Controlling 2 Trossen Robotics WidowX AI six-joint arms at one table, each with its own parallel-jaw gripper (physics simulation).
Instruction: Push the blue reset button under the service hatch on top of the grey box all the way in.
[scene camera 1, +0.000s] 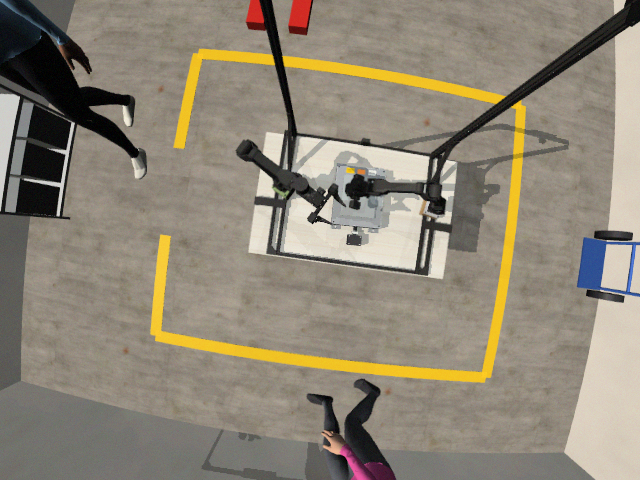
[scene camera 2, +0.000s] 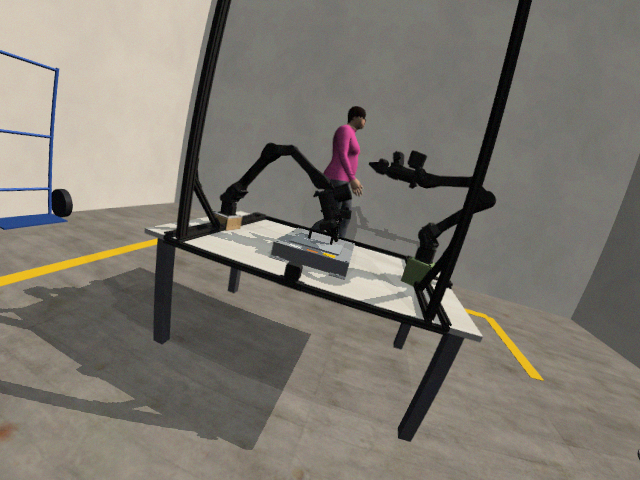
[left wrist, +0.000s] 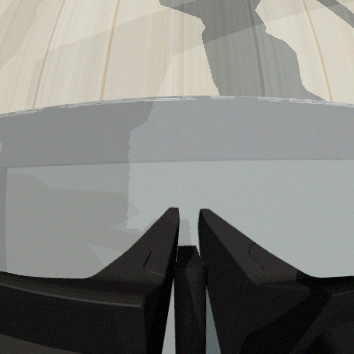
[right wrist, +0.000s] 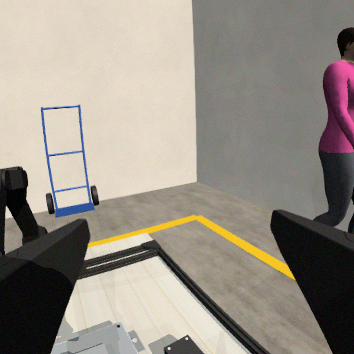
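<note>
The grey box lies on the table, with yellow and orange labels on top. The pale service hatch shows on its top; whether it sits flush is unclear. My left gripper points down over the box and is shut on the hatch's black handle, which runs between its fingers. The blue reset button cannot be made out. My right gripper is open and empty, high above the table, overlapping the box's left edge in scene camera 1.
A small black block lies beside the box. A black frame with tall posts borders the white table. A person in pink stands beyond the table. A blue hand truck stands by the wall.
</note>
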